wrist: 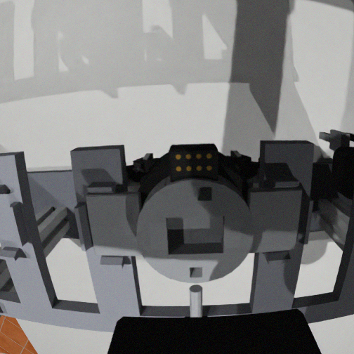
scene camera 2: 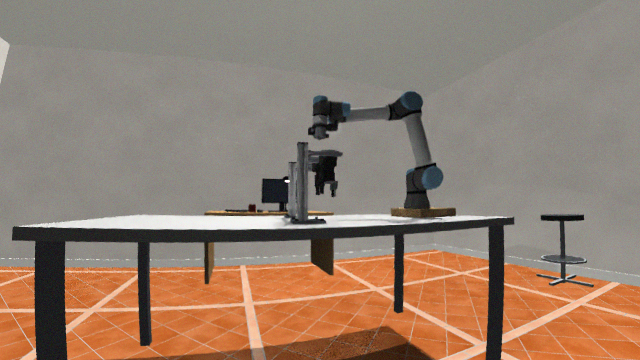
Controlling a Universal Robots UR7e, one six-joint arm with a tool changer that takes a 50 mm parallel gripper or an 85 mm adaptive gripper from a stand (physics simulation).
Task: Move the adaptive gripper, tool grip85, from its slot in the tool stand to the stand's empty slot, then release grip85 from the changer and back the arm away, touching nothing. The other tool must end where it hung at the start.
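Seen in the pictures: hand, tool point: (scene camera 2: 319,137); arm's base, link origin: (scene camera 2: 416,208).
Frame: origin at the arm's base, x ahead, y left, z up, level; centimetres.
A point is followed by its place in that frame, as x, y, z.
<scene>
The arm's changer (scene camera 2: 320,132) {59.9, 13.4, 37.8} is bare and apart from the tools, above the tool stand (scene camera 2: 302,182) {71.0, 34.6, 10.9} (wrist: 117,290). The adaptive gripper grip85 (wrist: 192,159) hangs in a stand slot, centred in the wrist view; its round grey tool plate (wrist: 150,230) lies between two fork blocks, with a black contact block behind. Its fingers stand apart, open, largely hidden below the plate. In the scene view dark tool bodies (scene camera 2: 326,170) {60.8, 31.5, 16.3} overlap beneath the stand's holder. Part of the other tool (wrist: 345,172) shows at the right edge of the wrist view. The empty slot cannot be made out clearly.
The stand is on the white table (scene camera 2: 125,222) {134.4, 41.9, -4.8}, near its front edge. The robot base rests on a wooden block (scene camera 2: 400,212) {9.7, -2.2, -2.3} to the right. A desk with a monitor (scene camera 2: 274,190) is behind, and a stool (scene camera 2: 562,217) is at the right.
</scene>
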